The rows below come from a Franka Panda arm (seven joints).
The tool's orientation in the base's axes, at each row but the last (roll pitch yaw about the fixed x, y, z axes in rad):
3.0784, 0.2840, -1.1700
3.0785, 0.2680, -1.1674
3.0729, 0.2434, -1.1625
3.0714, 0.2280, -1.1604
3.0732, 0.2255, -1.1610
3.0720, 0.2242, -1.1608
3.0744, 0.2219, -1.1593
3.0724, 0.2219, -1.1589
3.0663, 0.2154, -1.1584
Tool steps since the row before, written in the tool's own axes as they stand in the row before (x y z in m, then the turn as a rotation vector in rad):
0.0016, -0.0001, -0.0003, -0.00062, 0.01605, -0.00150
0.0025, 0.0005, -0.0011, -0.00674, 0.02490, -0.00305
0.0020, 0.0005, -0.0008, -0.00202, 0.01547, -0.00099
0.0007, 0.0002, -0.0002, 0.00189, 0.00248, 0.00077
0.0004, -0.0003, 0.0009, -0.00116, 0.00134, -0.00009
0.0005, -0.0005, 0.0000, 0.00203, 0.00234, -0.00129
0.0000, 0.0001, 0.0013, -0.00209, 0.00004, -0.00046
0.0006, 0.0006, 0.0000, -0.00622, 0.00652, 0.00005
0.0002, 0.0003, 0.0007, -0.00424, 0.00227, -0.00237
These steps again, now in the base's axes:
0.0007, -0.0014, -0.0002, -0.01462, -0.00631, 0.00258
0.0007, -0.0027, 0.0004, -0.02475, -0.00483, 0.00623
0.0004, -0.0021, 0.0003, -0.01468, -0.00475, 0.00248
0.0001, -0.0007, 0.0000, -0.00164, -0.00257, -0.00101
0.0003, -0.0001, -0.0010, -0.00165, 0.00047, 0.00044
0.0006, -0.0002, -0.0001, -0.00114, -0.00301, 0.00096
-0.0003, 0.0002, -0.0013, -0.00078, 0.00177, 0.00091
-0.0003, -0.0008, -0.0001, -0.00836, 0.00287, 0.00176
-0.0003, -0.0002, -0.0007, -0.00335, 0.00246, 0.00338

